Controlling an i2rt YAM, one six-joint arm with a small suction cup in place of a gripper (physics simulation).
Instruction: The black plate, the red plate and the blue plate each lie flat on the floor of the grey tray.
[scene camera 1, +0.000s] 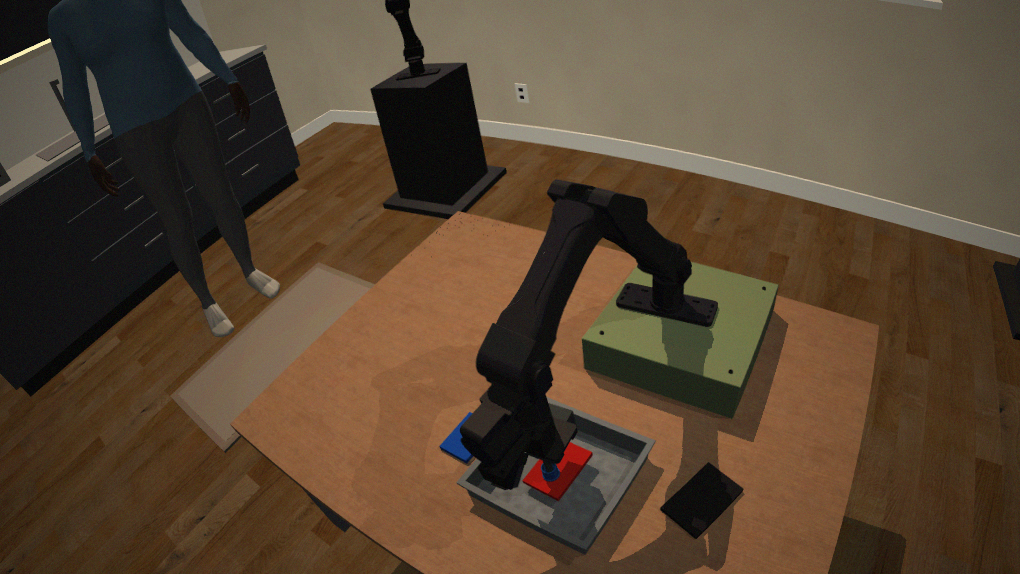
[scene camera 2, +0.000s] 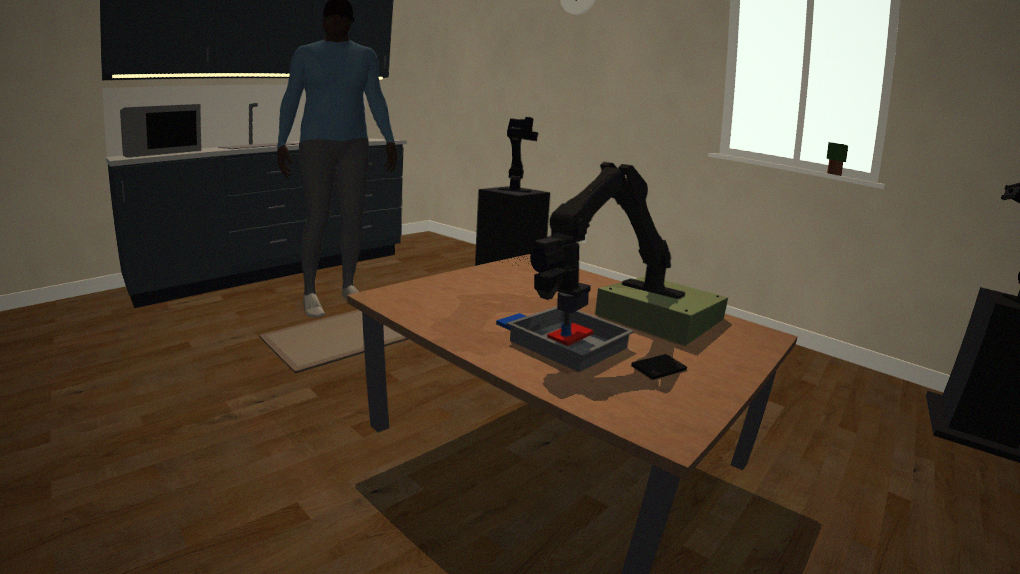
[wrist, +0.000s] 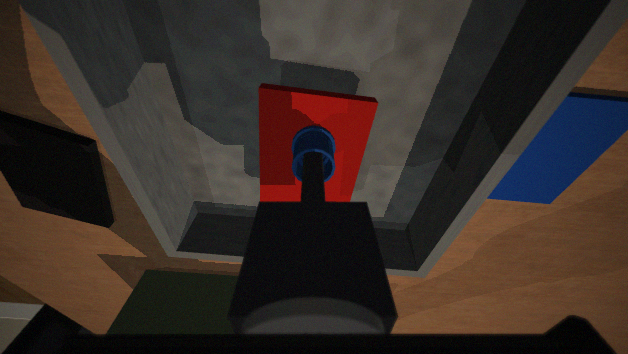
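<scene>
My suction cup (scene camera 1: 554, 475) is 91 cm from the lens. As for a red plate (scene camera 1: 575, 458), that plate is 94 cm from the lens.
</scene>
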